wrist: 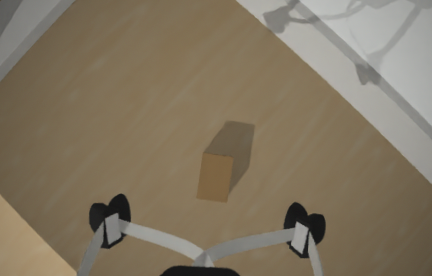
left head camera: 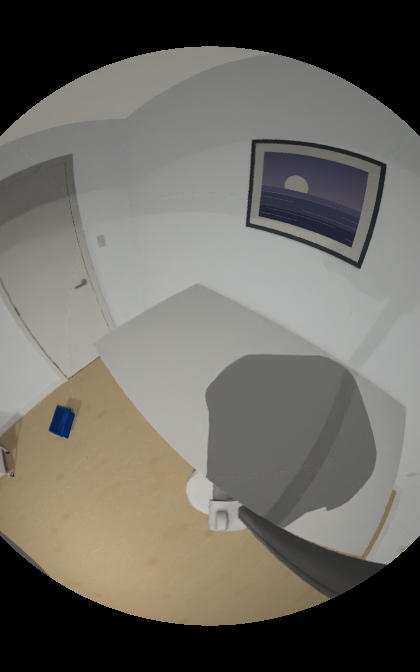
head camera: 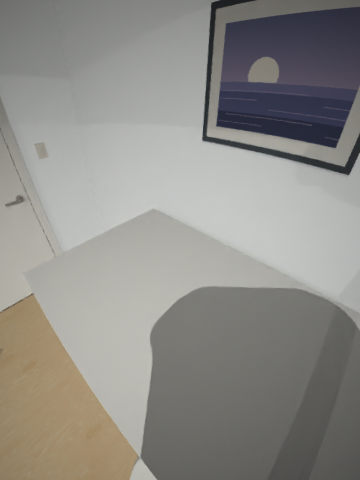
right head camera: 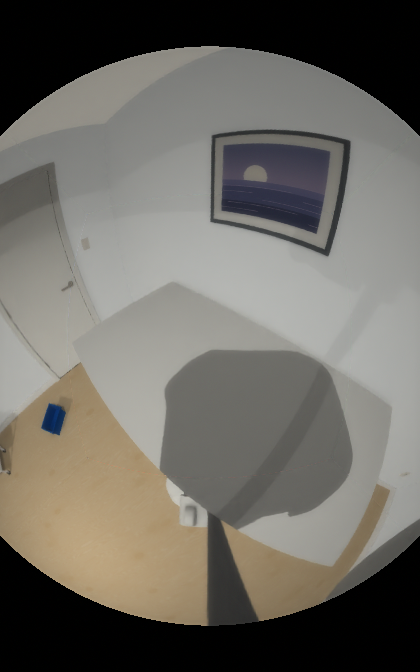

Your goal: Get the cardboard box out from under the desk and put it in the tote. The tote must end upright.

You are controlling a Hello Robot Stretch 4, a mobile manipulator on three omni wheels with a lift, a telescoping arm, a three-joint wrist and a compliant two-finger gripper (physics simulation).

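Places are measured from the robot's base along level axes (x ahead, y left, z up), in millimetres.
Pixels of known places: gripper, fingertip midpoint: (wrist: 207, 216).
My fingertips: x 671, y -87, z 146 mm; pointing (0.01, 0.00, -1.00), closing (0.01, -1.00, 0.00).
Behind a point stands the place of what it marks.
The cardboard box (wrist: 215, 177) {z 8, x 692, y -93 mm} is a small brown block on the shaded floor in the wrist view, a little above the middle of the line between the fingertips. My gripper (wrist: 207, 216) {z 146, x 671, y -87 mm} is open and empty, with its two dark fingertips wide apart. The box lies ahead of the fingers, apart from them. The grey desk (head camera: 115, 280) {z 922, x 591, y 264 mm} (left head camera: 165, 360) (right head camera: 135, 350) hides the box and the gripper from the head views. The blue tote (left head camera: 62, 421) (right head camera: 53, 419) stands upright on the floor at the left, away from the desk.
A white wall with a skirting board (wrist: 310, 65) {z -25, x 868, y -231 mm} runs along the upper right of the wrist view. A door (left head camera: 40, 270) (right head camera: 30, 275) is at the left. Part of a white wheeled object (left head camera: 4, 462) shows at the left edge. A framed picture (head camera: 285, 112) {z 1497, x 798, y -300 mm} hangs above the desk.
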